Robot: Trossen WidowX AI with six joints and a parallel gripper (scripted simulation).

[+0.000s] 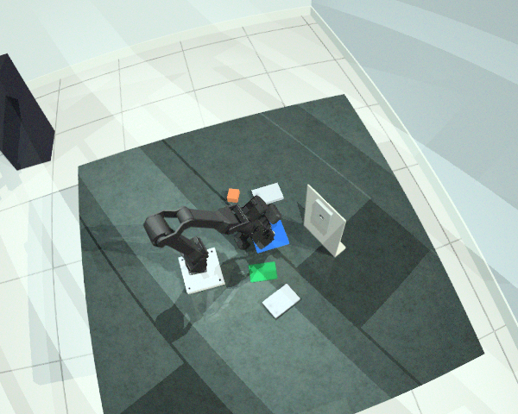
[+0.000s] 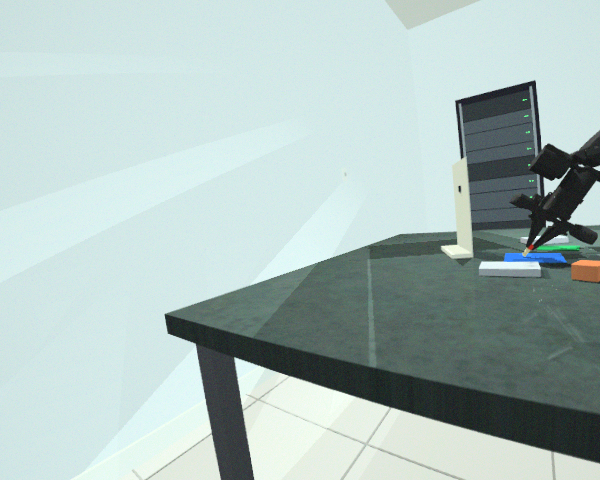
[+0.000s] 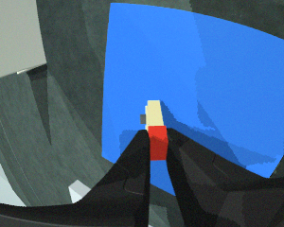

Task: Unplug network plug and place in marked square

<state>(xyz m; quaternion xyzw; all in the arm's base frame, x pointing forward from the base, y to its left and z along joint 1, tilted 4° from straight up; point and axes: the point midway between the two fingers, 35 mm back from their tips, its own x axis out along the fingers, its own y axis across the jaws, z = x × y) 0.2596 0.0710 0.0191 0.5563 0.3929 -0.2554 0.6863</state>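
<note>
Right now the red plug is 1 cm ahead of my gripper tip. From my gripper tip the other things lie so: green square: 14 cm to the right, 6 cm behind, 2 cm below; then blue marked square: 2 cm below, 1 cm behind; then white upright panel: 17 cm ahead, 10 cm above, 7 cm to the right.
</note>
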